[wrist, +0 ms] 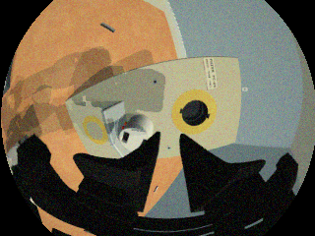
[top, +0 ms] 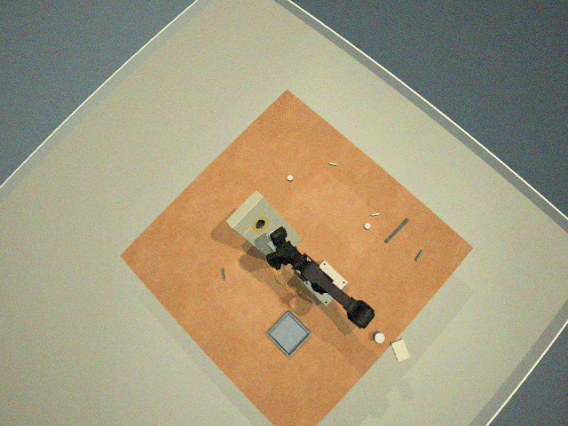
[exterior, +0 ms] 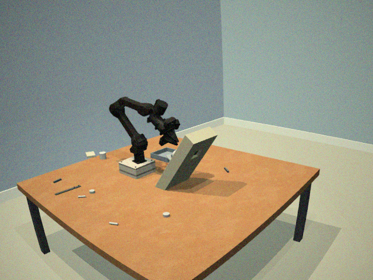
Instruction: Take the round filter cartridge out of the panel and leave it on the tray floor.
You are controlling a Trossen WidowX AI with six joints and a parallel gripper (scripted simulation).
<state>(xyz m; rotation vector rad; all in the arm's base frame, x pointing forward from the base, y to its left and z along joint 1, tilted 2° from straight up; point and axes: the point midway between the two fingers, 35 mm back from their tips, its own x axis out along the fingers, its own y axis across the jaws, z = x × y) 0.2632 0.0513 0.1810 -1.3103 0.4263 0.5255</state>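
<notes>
My gripper tip is now 10 mm to the left of the white cartridge and 60 mm above it. From my gripper tip the other things lie so: pale block 780 mm behind, 160 mm to the right, 220 mm below; blue-grey tray 400 mm behind, 220 mm to the left, 220 mm below; beige service panel 40 mm ahead, 10 mm to the left, 80 mm below.
</notes>
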